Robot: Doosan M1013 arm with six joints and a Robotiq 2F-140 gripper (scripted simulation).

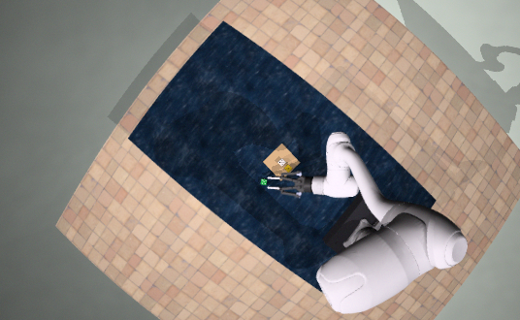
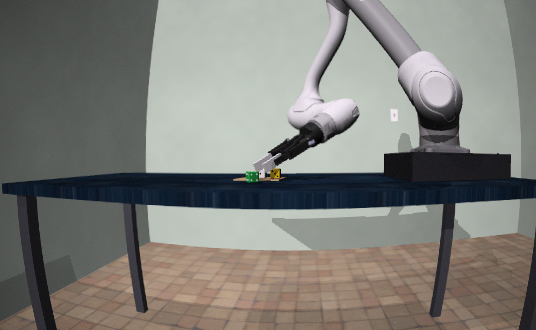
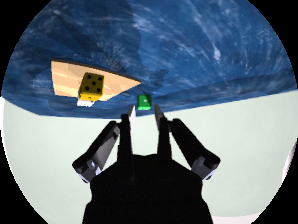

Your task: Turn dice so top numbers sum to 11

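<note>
The green die is 40 mm below my hand, 40 mm ahead of it and 30 mm to the left of it. The rest, counted from my hand: white die (110 mm to the right, 30 mm below, 30 mm ahead); yellow die (100 mm to the right, 30 mm below, 20 mm behind); tan mat (110 mm to the right, 50 mm below, 30 mm ahead).
</note>
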